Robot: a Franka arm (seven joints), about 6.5 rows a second.
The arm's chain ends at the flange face. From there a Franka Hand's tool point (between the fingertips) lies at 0.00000 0.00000 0.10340 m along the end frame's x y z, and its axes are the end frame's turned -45 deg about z.
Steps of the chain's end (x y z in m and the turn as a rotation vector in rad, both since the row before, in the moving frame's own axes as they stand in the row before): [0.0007 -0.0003 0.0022 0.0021 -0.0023 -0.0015]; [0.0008 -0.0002 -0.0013 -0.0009 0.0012 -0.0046]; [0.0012 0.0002 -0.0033 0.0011 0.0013 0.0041]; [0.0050 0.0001 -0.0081 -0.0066 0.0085 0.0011]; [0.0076 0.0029 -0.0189 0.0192 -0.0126 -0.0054]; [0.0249 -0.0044 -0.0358 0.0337 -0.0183 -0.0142]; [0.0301 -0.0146 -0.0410 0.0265 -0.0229 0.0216]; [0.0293 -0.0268 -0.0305 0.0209 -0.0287 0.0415]
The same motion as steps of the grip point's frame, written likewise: [0.0007 0.0000 0.0022 0.0031 -0.0001 -0.0015]; [0.0007 0.0006 -0.0013 -0.0015 0.0002 -0.0046]; [0.0009 0.0010 -0.0033 -0.0001 0.0017 0.0041]; [0.0036 0.0047 -0.0081 -0.0107 0.0013 0.0011]; [0.0038 0.0051 -0.0189 0.0225 0.0047 -0.0054]; [0.0218 0.0107 -0.0359 0.0368 0.0109 -0.0142]; [0.0319 0.0074 -0.0411 0.0349 0.0025 0.0216]; [0.0392 -0.0019 -0.0306 0.0351 -0.0055 0.0415]
